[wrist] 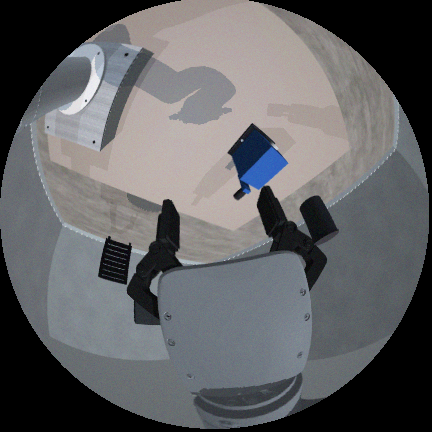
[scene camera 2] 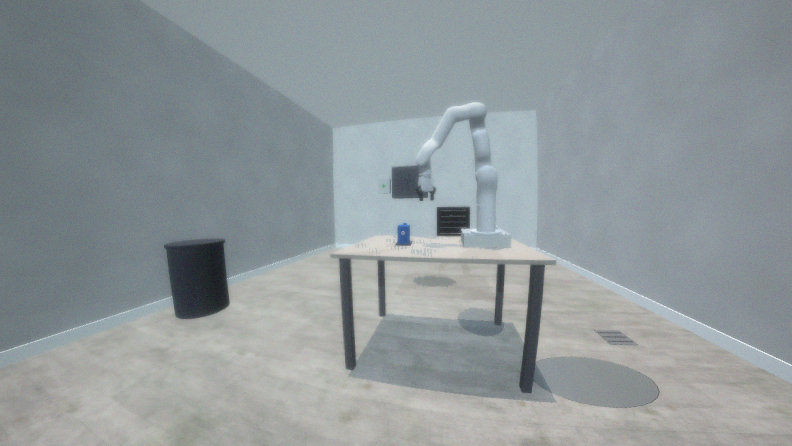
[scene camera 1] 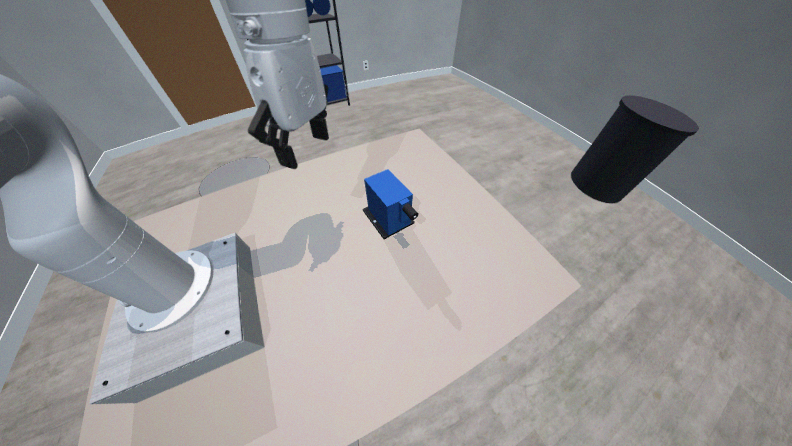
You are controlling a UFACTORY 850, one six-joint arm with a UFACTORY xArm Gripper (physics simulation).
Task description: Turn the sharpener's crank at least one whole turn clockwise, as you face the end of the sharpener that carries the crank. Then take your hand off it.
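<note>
The sharpener (scene camera 1: 387, 188) (scene camera 2: 403, 234) (wrist: 266, 167) is a blue box standing upright on a dark base plate on the table (scene camera 1: 343, 365) (scene camera 2: 443, 259) (wrist: 280, 60). Its crank (scene camera 1: 410, 212) (wrist: 241, 192) has a short blue arm and a black knob, on the end face toward the lower right in scene camera 1. The crank cannot be made out in scene camera 2. My gripper (scene camera 1: 305, 146) (scene camera 2: 427, 197) (wrist: 217, 200) is open and empty, fingers pointing down. It hangs well above the table, apart from the sharpener, on its robot-base side in scene camera 2.
The arm's metal base block (scene camera 1: 182, 357) (scene camera 2: 486, 239) (wrist: 112, 95) stands on the table. A black bin (scene camera 1: 626, 155) (scene camera 2: 197, 279) (wrist: 319, 219) stands on the floor beyond the table. A shelf rack (scene camera 1: 329, 59) with blue items stands by the wall in scene camera 1.
</note>
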